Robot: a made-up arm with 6 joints.
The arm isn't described. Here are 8 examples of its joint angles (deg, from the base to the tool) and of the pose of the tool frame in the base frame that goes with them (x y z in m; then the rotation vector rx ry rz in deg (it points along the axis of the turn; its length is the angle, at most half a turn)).
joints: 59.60 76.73 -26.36 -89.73 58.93 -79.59
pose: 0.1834 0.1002 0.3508 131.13 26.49 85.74
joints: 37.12 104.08 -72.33 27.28 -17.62 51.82
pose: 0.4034 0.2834 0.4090 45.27 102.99 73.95
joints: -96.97 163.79 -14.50 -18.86 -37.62 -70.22
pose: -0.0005 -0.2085 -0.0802 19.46 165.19 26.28
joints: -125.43 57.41 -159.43 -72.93 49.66 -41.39
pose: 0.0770 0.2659 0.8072 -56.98 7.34 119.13
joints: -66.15 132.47 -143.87 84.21 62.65 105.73
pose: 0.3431 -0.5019 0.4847 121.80 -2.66 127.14
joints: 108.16 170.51 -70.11 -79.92 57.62 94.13
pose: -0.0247 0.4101 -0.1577 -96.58 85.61 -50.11
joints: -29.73 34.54 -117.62 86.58 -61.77 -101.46
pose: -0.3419 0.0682 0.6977 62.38 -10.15 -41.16
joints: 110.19 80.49 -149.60 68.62 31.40 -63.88
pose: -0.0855 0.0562 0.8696 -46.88 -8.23 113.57
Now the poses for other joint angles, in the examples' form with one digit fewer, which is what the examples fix.
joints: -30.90 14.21 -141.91 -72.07 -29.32 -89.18
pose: -0.529 0.385 0.504 -47.2 61.8 139.0
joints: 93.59 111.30 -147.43 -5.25 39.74 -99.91
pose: -0.023 0.489 0.664 -88.0 -10.9 -10.8
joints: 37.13 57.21 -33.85 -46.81 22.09 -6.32
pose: 0.136 0.060 0.388 -79.5 95.5 -25.1
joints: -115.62 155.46 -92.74 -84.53 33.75 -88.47
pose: -0.320 -0.507 -0.028 55.4 -126.0 -12.7
